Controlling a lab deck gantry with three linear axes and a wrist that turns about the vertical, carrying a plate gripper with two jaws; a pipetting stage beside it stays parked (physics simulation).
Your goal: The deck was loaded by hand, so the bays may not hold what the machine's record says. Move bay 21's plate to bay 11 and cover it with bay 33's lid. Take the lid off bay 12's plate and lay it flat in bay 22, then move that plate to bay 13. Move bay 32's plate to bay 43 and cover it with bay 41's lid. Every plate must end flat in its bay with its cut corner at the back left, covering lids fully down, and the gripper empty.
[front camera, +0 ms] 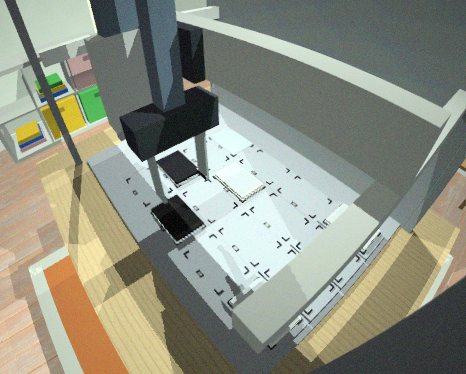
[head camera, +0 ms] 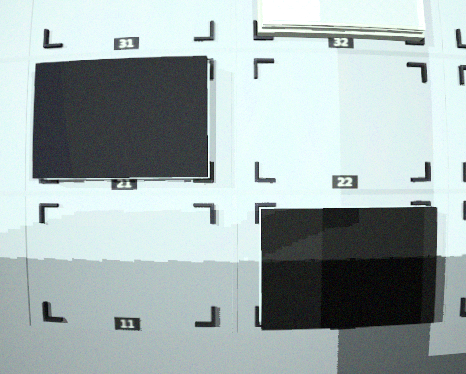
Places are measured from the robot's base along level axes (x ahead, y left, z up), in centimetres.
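Pixels of known places: gripper, between the fingertips: (front camera: 183, 186); robot's base, origin of its link: (front camera: 127, 180) (head camera: 48, 316).
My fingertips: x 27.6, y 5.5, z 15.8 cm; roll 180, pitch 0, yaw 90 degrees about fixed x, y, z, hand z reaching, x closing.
Observation:
Ahead of a thing's pixels: the offset from my fingertips to its top centre. "pt": to the spot under its first point.
My gripper (front camera: 184, 190) is open and empty, its two jaws wide apart above the deck, between the two dark plates. A dark-topped plate {dz -14.1, dx -21.2, dy +9.5 cm} (front camera: 178, 167) (head camera: 121, 117) sits in bay 21, a thin pale edge showing below its top. Another dark-topped plate {dz -14.1, dx -4.8, dy -1.2 cm} (front camera: 177, 218) (head camera: 348, 267) sits in bay 12; whether its top is a separate lid is unclear. A white plate {dz -14.3, dx -4.8, dy +20.2 cm} (front camera: 239, 180) (head camera: 370, 12) sits in bay 32, cut off by the head view's top edge. A pale lid {dz -15.0, dx -21.2, dy +30.9 cm} (front camera: 230, 141) lies flat in bay 41. I cannot make out a lid in bay 33. Cut corners cannot be told.
A thick grey beam (front camera: 305, 275) crosses the deck's right side and hides part of it. A pale flat item {pt dz -12.9, dx +23.3, dy +31.2 cm} (front camera: 340, 213) shows partly behind it, and another {pt dz -12.9, dx +22.5, dy -0.3 cm} (front camera: 250, 288) near its front end. A tall grey wall (front camera: 310, 100) stands behind the deck.

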